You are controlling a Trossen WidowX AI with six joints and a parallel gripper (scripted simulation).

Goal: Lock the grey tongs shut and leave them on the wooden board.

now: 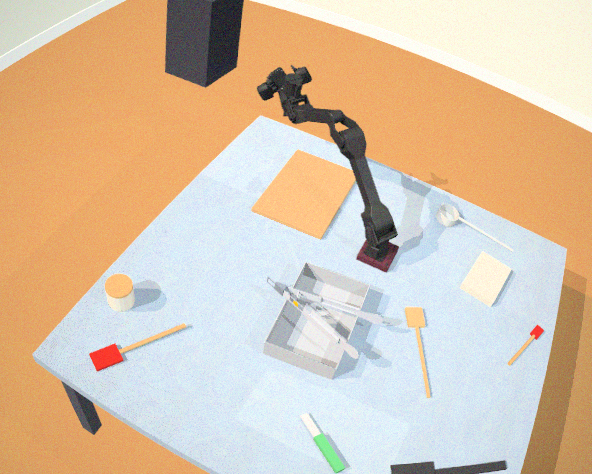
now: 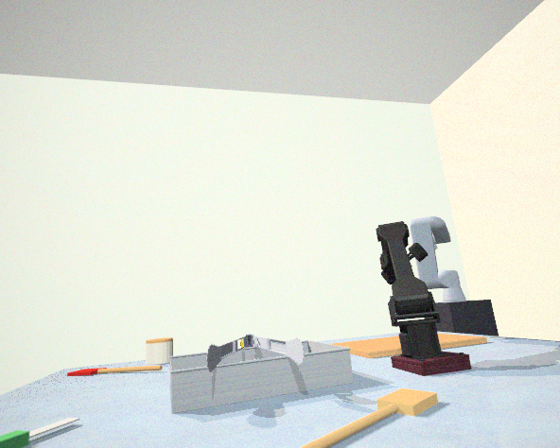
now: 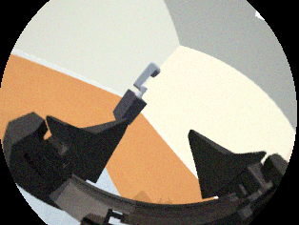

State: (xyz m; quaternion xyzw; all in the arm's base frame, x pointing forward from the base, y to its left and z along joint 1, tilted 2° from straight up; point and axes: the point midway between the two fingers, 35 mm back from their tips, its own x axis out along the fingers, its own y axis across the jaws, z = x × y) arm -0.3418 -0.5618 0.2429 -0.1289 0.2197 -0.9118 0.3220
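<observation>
My gripper tip is 690 mm short of the grey roasting tin, 560 mm to the right of it and 240 mm above it. Also, from my gripper tip: wood-lidded jar (950 mm ahead, 80 mm to the left, 230 mm below); cream block (240 mm ahead, 950 mm to the left, 250 mm below); wooden board (240 mm ahead, 280 mm to the left, 260 mm below).
</observation>
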